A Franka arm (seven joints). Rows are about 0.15 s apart.
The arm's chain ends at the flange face. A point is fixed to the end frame.
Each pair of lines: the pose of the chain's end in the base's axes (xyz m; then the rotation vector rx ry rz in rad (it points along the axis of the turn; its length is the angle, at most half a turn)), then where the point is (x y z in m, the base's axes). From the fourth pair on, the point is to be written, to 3 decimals.
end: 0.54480 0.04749 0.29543 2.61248 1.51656 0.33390
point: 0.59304 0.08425 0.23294
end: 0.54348 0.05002 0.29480 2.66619 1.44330 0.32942
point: 0.59323 0.08484 0.23238
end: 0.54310 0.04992 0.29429 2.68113 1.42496 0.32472
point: 0.59305 0.08423 0.23175
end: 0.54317 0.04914 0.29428 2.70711 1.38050 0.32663
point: 0.594 0.082 0.232
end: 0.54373 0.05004 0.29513 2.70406 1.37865 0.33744
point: 0.595 0.083 0.233
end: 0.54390 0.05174 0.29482 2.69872 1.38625 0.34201
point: 0.595 0.085 0.233
